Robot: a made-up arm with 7 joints. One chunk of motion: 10 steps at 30 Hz.
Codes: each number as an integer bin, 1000 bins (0 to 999) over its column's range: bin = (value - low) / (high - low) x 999, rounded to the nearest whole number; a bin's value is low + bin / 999 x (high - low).
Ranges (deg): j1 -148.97..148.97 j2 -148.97..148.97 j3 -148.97..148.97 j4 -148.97..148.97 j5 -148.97..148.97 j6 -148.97..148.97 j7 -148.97..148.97
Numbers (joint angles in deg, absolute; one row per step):
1: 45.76 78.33 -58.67 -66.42 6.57 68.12 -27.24
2: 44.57 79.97 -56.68 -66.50 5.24 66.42 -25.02
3: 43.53 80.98 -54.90 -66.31 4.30 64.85 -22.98
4: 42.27 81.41 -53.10 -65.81 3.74 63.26 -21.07
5: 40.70 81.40 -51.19 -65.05 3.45 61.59 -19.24
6: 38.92 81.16 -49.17 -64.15 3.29 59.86 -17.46
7: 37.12 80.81 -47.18 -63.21 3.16 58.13 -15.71
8: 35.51 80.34 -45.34 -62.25 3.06 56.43 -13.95
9: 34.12 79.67 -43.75 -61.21 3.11 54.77 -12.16
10: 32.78 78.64 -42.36 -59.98 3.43 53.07 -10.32
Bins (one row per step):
1: 653 762 303 277 522 728 408
2: 649 768 309 277 517 722 416
3: 645 771 315 277 514 717 422
4: 641 772 321 279 512 712 429
5: 636 772 328 281 511 706 435
6: 630 772 335 284 511 700 441
7: 624 770 341 288 510 694 447
8: 619 769 347 291 510 689 453
9: 614 767 353 294 510 683 459
10: 609 763 357 298 511 677 465

